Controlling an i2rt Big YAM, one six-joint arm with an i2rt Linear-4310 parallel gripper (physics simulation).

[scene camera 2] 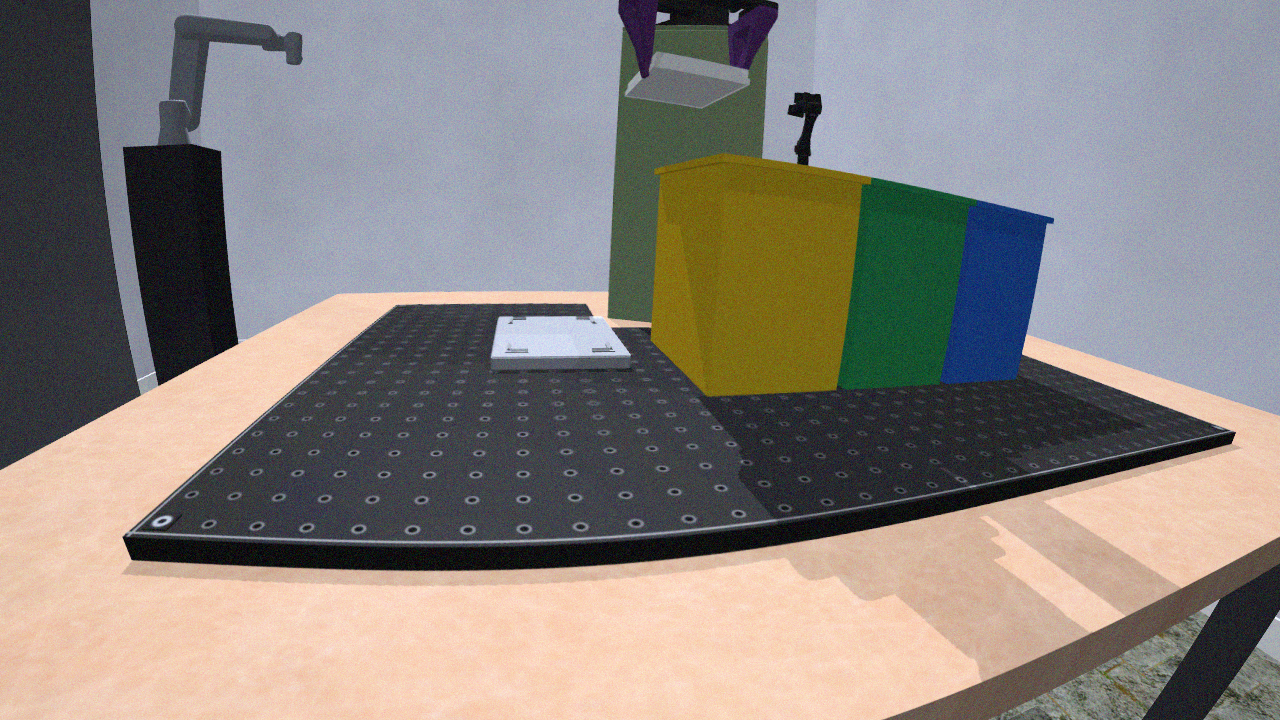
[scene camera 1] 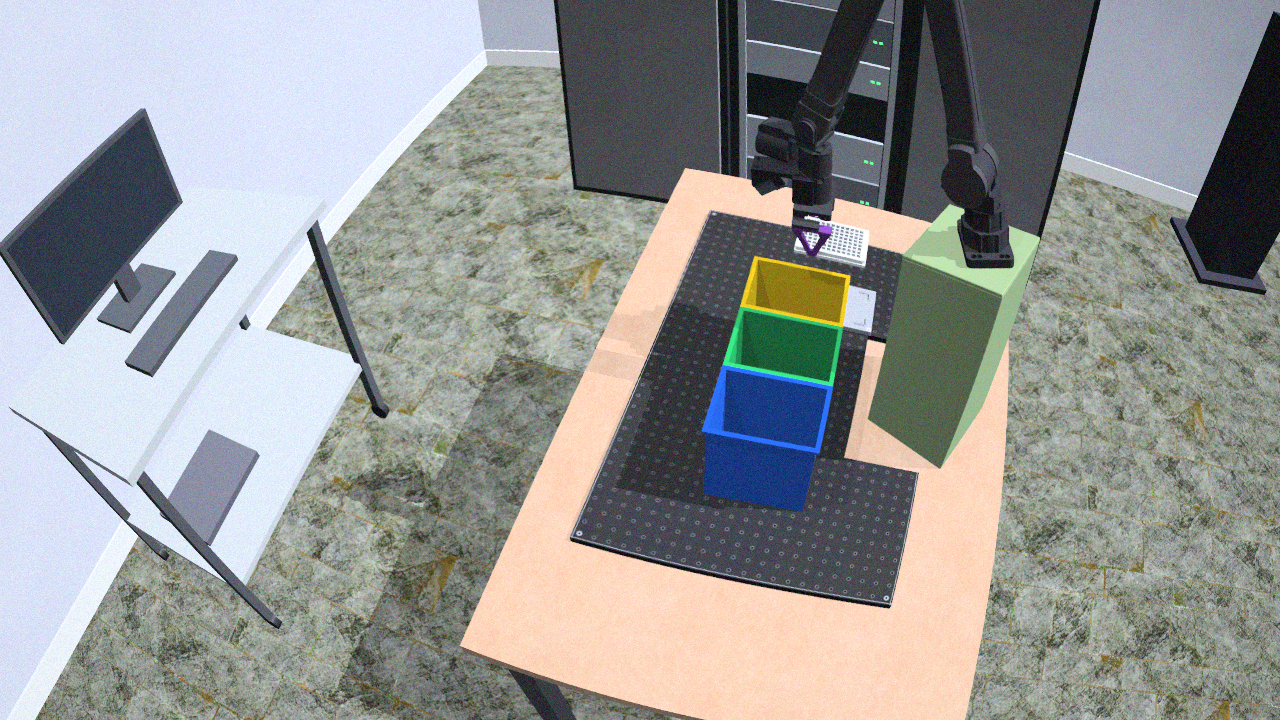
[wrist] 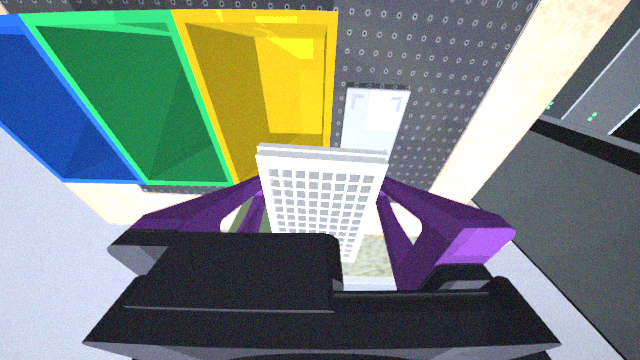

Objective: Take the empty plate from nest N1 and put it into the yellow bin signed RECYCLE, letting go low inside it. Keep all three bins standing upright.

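Seen in the pictures: gripper, fingertip midpoint: (scene camera 2: 692,83) (scene camera 1: 813,239) (wrist: 320,180); arm's base, link origin: (scene camera 2: 699,35) (scene camera 1: 985,246).
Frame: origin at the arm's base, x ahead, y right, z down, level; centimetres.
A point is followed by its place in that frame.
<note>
The white plate (scene camera 1: 845,242) @[x 22.3, y 13.3, z 14.7 cm] (scene camera 2: 687,83) @[x 26.9, y 14.3, z 15.7 cm] (wrist: 320,195) @[x 27.7, y 14.3, z 14.4 cm] with a grid of wells is held between the purple fingers of my gripper (scene camera 1: 812,240) @[x 27.9, y 14.3, z 15.9 cm] (scene camera 2: 696,71) @[x 27.9, y 14.3, z 15.9 cm] (wrist: 320,180) @[x 27.9, y 14.3, z 15.9 cm], which is shut on its two sides. The plate hangs tilted in scene camera 2, higher than the bins' rims. The yellow bin (scene camera 1: 796,291) @[x 30.3, y 14.9, z 29.4 cm] (scene camera 2: 774,286) @[x 38.5, y 11.5, z 32.8 cm] (wrist: 295,85) @[x 31.4, y 9.8, z 41.2 cm] stands upright; in the wrist view its opening lies beyond and left of the plate. No sign text is readable. The nest (scene camera 1: 861,308) @[x 15.9, y 23.5, z 40.2 cm] (scene camera 2: 559,340) @[x 24.0, y 24.5, z 40.2 cm] (wrist: 375,115) @[x 24.5, y 25.1, z 40.2 cm], a pale flat block, lies beside the yellow bin with no plate on it.
The green bin (scene camera 1: 787,344) @[x 31.5, y 2.0, z 29.5 cm] (scene camera 2: 904,286) @[x 40.2, y -1.6, z 32.1 cm] (wrist: 130,95) @[x 34.5, y -9.3, z 28.0 cm] and blue bin (scene camera 1: 760,465) @[x 34.1, y -22.7, z 30.0 cm] (scene camera 2: 995,295) @[x 41.9, y -14.6, z 32.2 cm] (wrist: 45,110) @[x 34.5, y -22.4, z 27.6 cm] stand upright in a row with the yellow one on the black perforated board (scene camera 1: 760,555) @[x 32.1, y -32.7, z 41.4 cm] (scene camera 2: 384,474) @[x 45.2, y 38.9, z 41.4 cm]. The tall green pedestal (scene camera 1: 930,349) @[x 7.6, y -7.2, z 17.2 cm] (scene camera 2: 684,134) @[x 9.1, y 5.8, z 17.5 cm] carries the arm beside them.
</note>
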